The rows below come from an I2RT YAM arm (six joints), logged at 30 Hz.
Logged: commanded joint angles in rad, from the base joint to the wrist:
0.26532 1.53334 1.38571 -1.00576 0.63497 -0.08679
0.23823 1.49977 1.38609 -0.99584 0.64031 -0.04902
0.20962 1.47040 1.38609 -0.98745 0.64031 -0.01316
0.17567 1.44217 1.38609 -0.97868 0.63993 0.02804
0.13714 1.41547 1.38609 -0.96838 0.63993 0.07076
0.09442 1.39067 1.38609 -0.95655 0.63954 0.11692
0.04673 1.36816 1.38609 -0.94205 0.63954 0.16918
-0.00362 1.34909 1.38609 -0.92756 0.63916 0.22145
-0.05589 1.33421 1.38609 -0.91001 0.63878 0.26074
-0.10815 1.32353 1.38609 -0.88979 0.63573 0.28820
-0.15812 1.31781 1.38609 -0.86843 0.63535 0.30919
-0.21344 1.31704 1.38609 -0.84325 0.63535 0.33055
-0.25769 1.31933 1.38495 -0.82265 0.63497 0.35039
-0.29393 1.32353 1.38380 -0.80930 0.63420 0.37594
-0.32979 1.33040 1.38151 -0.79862 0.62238 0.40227
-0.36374 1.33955 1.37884 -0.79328 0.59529 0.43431
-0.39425 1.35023 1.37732 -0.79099 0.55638 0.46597
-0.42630 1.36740 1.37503 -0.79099 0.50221 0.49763
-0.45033 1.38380 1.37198 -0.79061 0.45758 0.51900
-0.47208 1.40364 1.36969 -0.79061 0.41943 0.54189
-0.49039 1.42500 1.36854 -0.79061 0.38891 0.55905
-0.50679 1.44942 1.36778 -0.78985 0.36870 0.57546
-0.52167 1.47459 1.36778 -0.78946 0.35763 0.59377
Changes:
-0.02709 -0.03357 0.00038 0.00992 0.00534 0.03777
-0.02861 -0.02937 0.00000 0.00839 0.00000 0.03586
-0.03395 -0.02823 0.00000 0.00877 -0.00038 0.04120
-0.03853 -0.02670 0.00000 0.01030 0.00000 0.04272
-0.04272 -0.02480 0.00000 0.01183 -0.00039 0.04616
-0.04769 -0.02251 0.00000 0.01450 0.00000 0.05226
-0.05035 -0.01907 0.00000 0.01449 -0.00038 0.05227
-0.05227 -0.01488 0.00000 0.01755 -0.00038 0.03929
-0.05226 -0.01068 0.00000 0.02022 -0.00305 0.02746
-0.04997 -0.00572 0.00000 0.02136 -0.00038 0.02099
-0.05532 -0.00077 0.00000 0.02518 0.00000 0.02136
-0.04425 0.00229 -0.00114 0.02060 -0.00038 0.01984
-0.03624 0.00420 -0.00115 0.01335 -0.00077 0.02555
-0.03586 0.00687 -0.00229 0.01068 -0.01182 0.02633
-0.03395 0.00915 -0.00267 0.00534 -0.02709 0.03204
-0.03051 0.01068 -0.00152 0.00229 -0.03891 0.03166
-0.03205 0.01717 -0.00229 0.00000 -0.05417 0.03166
-0.02403 0.01640 -0.00305 0.00038 -0.04463 0.02137
-0.02175 0.01984 -0.00229 0.00000 -0.03815 0.02289
-0.01831 0.02136 -0.00115 0.00000 -0.03052 0.01716
-0.01640 0.02442 -0.00076 0.00076 -0.02021 0.01641
-0.01488 0.02517 0.00000 0.00039 -0.01107 0.01831

